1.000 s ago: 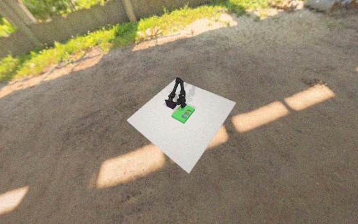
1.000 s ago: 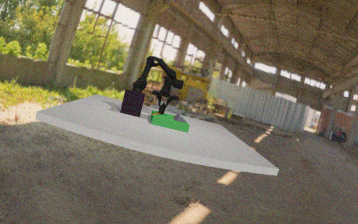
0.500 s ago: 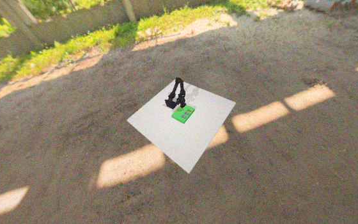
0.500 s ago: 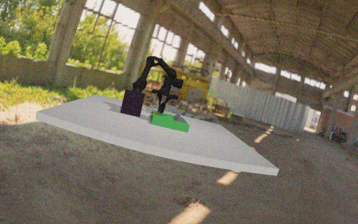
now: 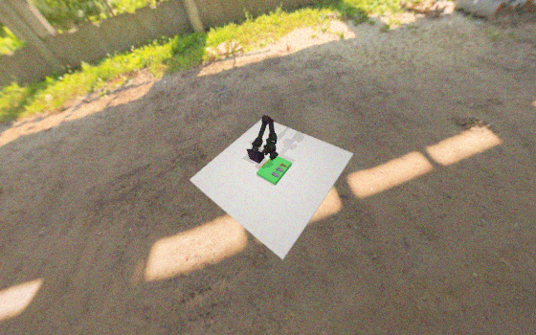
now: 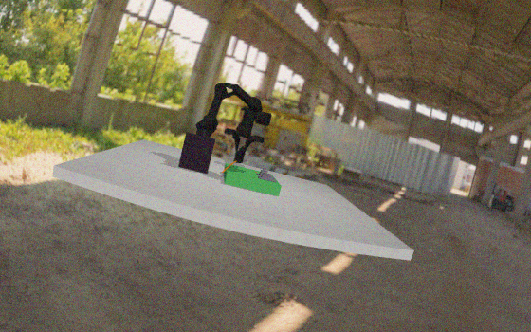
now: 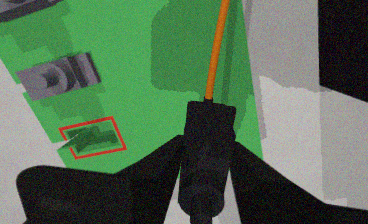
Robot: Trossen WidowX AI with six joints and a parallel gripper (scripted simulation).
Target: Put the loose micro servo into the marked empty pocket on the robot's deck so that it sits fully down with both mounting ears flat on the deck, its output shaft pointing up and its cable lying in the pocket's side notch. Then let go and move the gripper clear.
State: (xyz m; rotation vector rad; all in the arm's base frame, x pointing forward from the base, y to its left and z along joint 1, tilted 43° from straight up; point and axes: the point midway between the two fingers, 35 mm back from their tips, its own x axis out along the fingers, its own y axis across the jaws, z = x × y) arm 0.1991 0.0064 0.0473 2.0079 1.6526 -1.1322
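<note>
The green deck is 100 mm below my gripper tip, 70 mm to the right of it and 30 mm ahead of it.
</note>
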